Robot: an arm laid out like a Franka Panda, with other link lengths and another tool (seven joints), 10 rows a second.
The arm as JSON. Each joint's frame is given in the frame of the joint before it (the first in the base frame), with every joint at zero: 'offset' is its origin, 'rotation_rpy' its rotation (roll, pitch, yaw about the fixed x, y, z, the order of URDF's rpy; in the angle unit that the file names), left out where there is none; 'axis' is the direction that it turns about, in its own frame. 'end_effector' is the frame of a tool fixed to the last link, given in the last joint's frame.
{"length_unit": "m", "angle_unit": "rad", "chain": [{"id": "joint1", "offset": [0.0, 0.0, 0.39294], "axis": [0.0, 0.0, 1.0]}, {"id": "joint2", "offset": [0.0, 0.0, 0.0], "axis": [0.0, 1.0, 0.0]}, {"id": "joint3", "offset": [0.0, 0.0, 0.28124], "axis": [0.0, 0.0, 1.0]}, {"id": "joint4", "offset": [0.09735, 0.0, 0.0], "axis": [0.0, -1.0, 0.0]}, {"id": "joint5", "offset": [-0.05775, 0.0, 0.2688], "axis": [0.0, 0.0, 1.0]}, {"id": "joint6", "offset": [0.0, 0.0, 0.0], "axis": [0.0, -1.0, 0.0]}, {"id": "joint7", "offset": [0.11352, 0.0, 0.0], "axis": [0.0, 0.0, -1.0]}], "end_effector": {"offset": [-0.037, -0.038, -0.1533], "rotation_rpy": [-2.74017, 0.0, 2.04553]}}
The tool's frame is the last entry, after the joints.
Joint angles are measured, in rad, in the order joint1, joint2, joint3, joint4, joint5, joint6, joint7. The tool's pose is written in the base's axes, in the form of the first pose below.
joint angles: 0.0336 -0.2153 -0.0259 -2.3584 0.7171 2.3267 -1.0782
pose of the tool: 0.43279 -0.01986 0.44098 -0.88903 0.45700 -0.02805 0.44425 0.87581 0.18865
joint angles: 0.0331 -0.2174 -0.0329 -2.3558 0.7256 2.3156 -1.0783
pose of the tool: 0.43196 -0.02122 0.44147 -0.88652 0.46230 -0.01897 0.44989 0.87085 0.19803
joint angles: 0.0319 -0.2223 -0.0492 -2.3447 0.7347 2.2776 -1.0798
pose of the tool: 0.43019 -0.02325 0.44359 -0.88704 0.46168 0.00247 0.45143 0.86620 0.21428
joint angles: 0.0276 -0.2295 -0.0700 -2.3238 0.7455 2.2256 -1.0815
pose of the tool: 0.42894 -0.02652 0.44933 -0.88767 0.45981 0.02477 0.45194 0.85966 0.23820
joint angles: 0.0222 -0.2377 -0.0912 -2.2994 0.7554 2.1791 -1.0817
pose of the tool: 0.42865 -0.03126 0.45776 -0.88639 0.46136 0.03813 0.45426 0.85096 0.26365
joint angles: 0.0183 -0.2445 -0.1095 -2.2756 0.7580 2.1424 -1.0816
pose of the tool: 0.42907 -0.03606 0.46654 -0.88638 0.46105 0.04194 0.45322 0.84568 0.28181
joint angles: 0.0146 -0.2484 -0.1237 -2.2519 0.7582 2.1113 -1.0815
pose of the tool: 0.43006 -0.04010 0.47471 -0.88738 0.45910 0.04219 0.45003 0.84271 0.29548
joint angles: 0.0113 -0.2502 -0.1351 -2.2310 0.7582 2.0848 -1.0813
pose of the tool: 0.43096 -0.04342 0.48137 -0.88852 0.45685 0.04267 0.44691 0.84060 0.30605
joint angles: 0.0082 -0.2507 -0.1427 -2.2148 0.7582 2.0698 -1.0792
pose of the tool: 0.43209 -0.04653 0.48670 -0.88748 0.45905 0.04060 0.44757 0.83758 0.31328
